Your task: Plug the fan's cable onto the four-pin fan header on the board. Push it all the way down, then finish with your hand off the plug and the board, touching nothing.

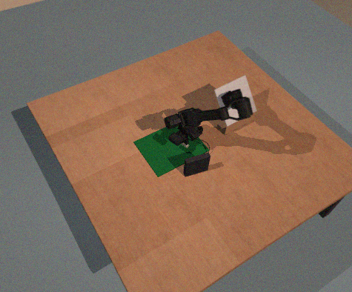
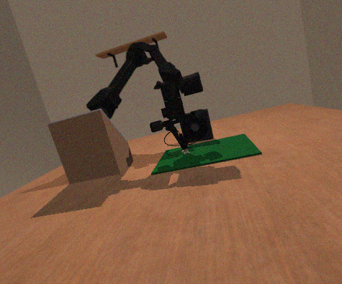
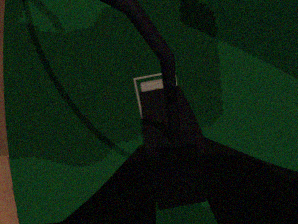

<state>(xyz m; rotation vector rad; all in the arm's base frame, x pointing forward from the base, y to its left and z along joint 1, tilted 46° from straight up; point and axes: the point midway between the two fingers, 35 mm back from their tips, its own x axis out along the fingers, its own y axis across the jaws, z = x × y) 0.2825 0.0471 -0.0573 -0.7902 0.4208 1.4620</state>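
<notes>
My gripper tip is now 1 cm to the right of the black plug and 1 cm below it. From my gripper tip the other things lie so: green board: 6 cm ahead, 5 cm below, 3 cm to the right; then dark square fan: 15 cm to the left, 5 cm ahead, 3 cm above.
</notes>
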